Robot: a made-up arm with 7 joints. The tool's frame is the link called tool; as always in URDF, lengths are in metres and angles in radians.
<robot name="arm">
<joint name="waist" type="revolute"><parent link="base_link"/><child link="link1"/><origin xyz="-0.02 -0.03 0.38" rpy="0 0 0"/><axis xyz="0 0 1"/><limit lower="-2.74" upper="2.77"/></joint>
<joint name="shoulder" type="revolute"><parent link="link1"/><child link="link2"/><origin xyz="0 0 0.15" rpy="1.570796 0 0"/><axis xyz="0 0 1"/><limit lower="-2.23" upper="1.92"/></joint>
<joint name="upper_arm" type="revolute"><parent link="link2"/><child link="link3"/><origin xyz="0 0.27 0.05" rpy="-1.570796 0 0"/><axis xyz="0 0 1"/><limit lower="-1.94" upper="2.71"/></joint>
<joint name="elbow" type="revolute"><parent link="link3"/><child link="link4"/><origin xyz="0.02 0.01 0.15" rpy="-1.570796 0 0"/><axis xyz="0 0 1"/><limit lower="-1.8" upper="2.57"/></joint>
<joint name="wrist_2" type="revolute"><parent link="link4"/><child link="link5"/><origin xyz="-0.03 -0.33 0.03" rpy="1.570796 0 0"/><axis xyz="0 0 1"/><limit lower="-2.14" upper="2.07"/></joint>
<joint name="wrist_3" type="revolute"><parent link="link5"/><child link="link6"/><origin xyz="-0.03 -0.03 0.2" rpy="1.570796 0 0"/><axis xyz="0 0 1"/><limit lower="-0.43" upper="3.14"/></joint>
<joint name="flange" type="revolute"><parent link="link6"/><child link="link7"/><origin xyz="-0.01 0.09 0.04" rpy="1.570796 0 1.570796"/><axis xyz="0 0 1"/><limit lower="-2.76" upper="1.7"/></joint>
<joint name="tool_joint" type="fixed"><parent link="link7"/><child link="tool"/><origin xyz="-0.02 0.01 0" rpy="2.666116 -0.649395 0.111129"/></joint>
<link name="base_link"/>
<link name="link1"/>
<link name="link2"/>
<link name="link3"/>
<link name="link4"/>
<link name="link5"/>
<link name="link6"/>
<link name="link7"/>
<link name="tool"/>
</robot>
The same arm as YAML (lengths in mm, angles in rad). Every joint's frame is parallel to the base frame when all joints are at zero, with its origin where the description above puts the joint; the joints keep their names.
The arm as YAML. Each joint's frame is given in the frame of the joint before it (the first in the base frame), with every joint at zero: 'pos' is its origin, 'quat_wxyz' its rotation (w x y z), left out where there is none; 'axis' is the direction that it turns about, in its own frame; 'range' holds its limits. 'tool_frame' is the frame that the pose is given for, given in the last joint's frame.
length_unit: mm
angle_unit: rad
joints:
  - joint: waist
    pos: [-20.0, -30.0, 380.0]
    axis: "+z"
    range: [-2.74, 2.77]
  - joint: shoulder
    pos: [0.0, 0.0, 150.0]
    axis: "-y"
    range: [-2.23, 1.92]
  - joint: upper_arm
    pos: [0.0, -50.0, 270.0]
    axis: "+z"
    range: [-1.94, 2.71]
  - joint: elbow
    pos: [20.0, 10.0, 150.0]
    axis: "+y"
    range: [-1.8, 2.57]
  - joint: wrist_2
    pos: [-30.0, 30.0, 330.0]
    axis: "+z"
    range: [-2.14, 2.07]
  - joint: wrist_3
    pos: [-30.0, -30.0, 200.0]
    axis: "-y"
    range: [-0.43, 3.14]
  - joint: flange
    pos: [-10.0, -40.0, 90.0]
    axis: "+x"
    range: [-2.76, 1.7]
tool_frame:
  pos: [0.0, -10.0, -20.0]
  quat_wxyz: [0.880919, -0.16228, -0.42559, -0.128534]

